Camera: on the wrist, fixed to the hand. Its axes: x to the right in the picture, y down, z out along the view.
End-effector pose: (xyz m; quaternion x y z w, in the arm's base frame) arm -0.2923 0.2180 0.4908 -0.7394 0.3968 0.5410 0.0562
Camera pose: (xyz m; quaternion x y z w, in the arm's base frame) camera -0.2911 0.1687 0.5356 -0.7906 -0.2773 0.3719 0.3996
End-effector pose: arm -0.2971 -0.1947 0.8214 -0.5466 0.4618 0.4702 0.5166
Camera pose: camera -0.3448 -0.2408 0.8279 -0.7254 -0.1008 -0.0074 0.6809
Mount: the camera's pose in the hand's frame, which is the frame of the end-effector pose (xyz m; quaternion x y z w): -0.0118 0.0482 -0.0445 -0.0465 -0.0214 -0.7140 0.6982
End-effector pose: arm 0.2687 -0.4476 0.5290 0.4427 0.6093 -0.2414 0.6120
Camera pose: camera 0.2836 -0.3896 0.5582 -0.1596 0.7396 -0.5867 0.2886
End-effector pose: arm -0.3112 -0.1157 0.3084 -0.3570 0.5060 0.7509 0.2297
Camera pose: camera -0.3242 -0.1751 0.3358 -0.6052 0.0586 0.3914 0.6907
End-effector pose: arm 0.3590 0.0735 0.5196 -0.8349 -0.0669 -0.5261 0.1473
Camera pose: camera 0.3285 0.0143 0.5185 0.5533 0.6215 0.4578 0.3131
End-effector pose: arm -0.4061 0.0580 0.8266 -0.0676 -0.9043 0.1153 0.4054
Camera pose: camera -0.3636 0.1088 0.8341 0.5821 -0.6937 -0.2496 0.3429
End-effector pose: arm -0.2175 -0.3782 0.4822 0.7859 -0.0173 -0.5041 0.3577
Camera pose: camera -0.1714 -0.3852 0.5298 -0.5337 -0.5649 0.6250 0.0740
